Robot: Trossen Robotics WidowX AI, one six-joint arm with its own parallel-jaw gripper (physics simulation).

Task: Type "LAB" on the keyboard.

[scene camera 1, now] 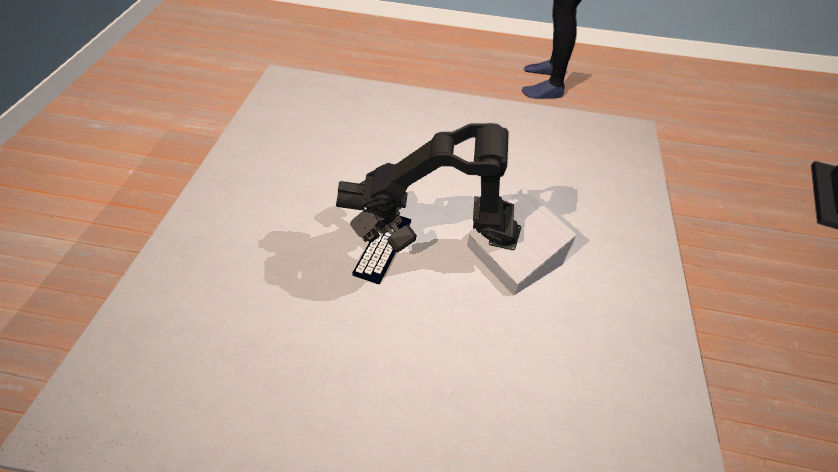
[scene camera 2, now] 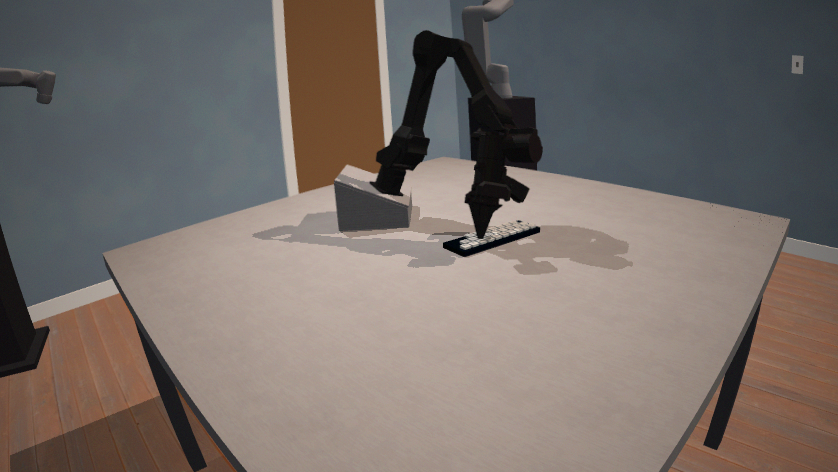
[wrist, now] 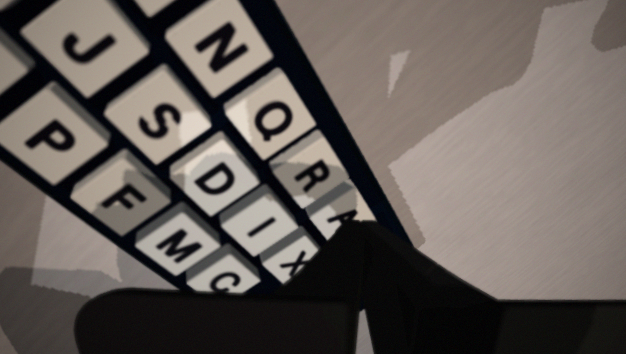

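Where they show: gripper, fingertip midpoint: (scene camera 2: 480, 238) (wrist: 359, 234); arm's base, link origin: (scene camera 1: 505, 235) (scene camera 2: 386, 189).
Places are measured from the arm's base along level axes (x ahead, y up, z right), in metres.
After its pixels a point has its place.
Observation:
The keyboard (scene camera 1: 370, 265) {x 0.270, y -0.060, z -0.178 m} (scene camera 2: 511, 235) {x 0.302, y -0.063, z -0.129 m} (wrist: 160, 115) {x 0.273, y -0.058, z -0.111 m} is dark blue with pale lettered keys and lies on the table. My gripper (scene camera 2: 481, 234) {x 0.296, y -0.053, z -0.052 m} (wrist: 359, 234) {x 0.296, y -0.053, z -0.052 m} is shut and empty, its fingertips pointing down at the keyboard. In the wrist view the tips overlap the A key (wrist: 327, 222) {x 0.290, y -0.058, z -0.058 m} and hide part of it; whether they touch or press it I cannot tell. The R key (wrist: 315, 175) {x 0.294, y -0.059, z -0.076 m} and Q key (wrist: 272, 120) {x 0.293, y -0.059, z -0.096 m} lie above it, and the X key (wrist: 295, 260) {x 0.276, y -0.059, z -0.051 m} is partly covered at its left. Keys marked L and B do not show in the wrist view.
The arm stands on a grey wedge-shaped block (scene camera 1: 536, 243) {x -0.074, y 0.015, z -0.004 m} (scene camera 2: 372, 208) {x 0.043, y -0.025, z 0.058 m} on the table (scene camera 1: 375, 375) {x 0.140, y -0.074, z -0.411 m} (scene camera 2: 410, 340) {x 0.522, y -0.075, z 0.233 m}. A person's legs (scene camera 1: 564, 43) stand beyond the table edge. A grey robot arm (scene camera 2: 476, 41) on a dark pedestal stands behind the table.

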